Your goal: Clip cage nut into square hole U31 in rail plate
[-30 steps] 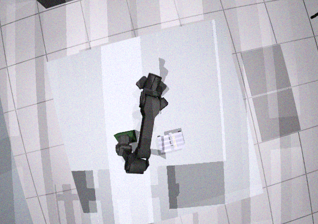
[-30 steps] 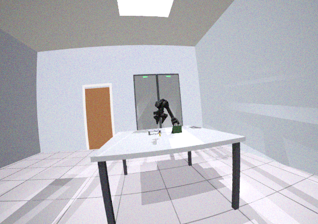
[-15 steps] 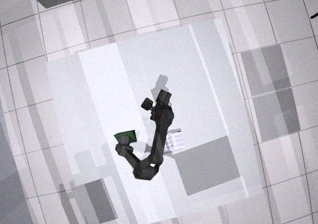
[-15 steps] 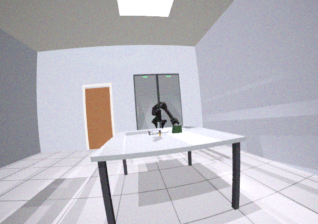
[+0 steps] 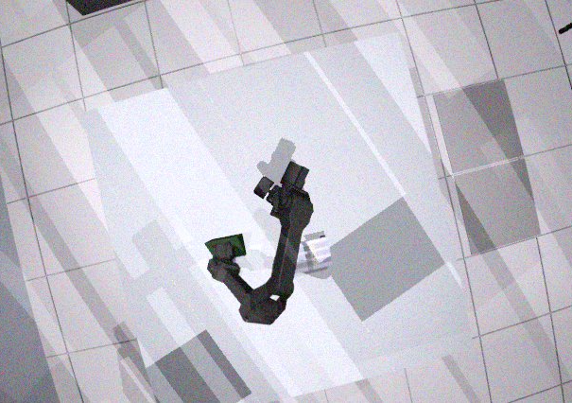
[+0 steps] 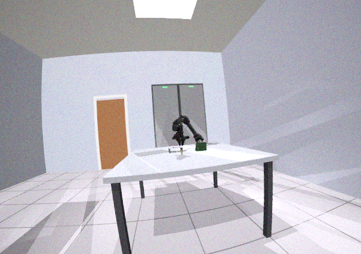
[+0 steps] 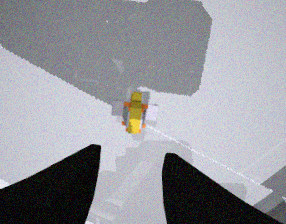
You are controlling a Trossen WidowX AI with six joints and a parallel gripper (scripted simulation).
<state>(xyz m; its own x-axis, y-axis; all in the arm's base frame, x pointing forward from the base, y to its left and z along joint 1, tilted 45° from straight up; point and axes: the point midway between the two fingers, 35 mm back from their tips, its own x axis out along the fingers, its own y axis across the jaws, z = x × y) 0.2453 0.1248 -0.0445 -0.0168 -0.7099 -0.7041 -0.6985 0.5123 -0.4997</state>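
Now: the cage nut 70 mm below my gripper tip.
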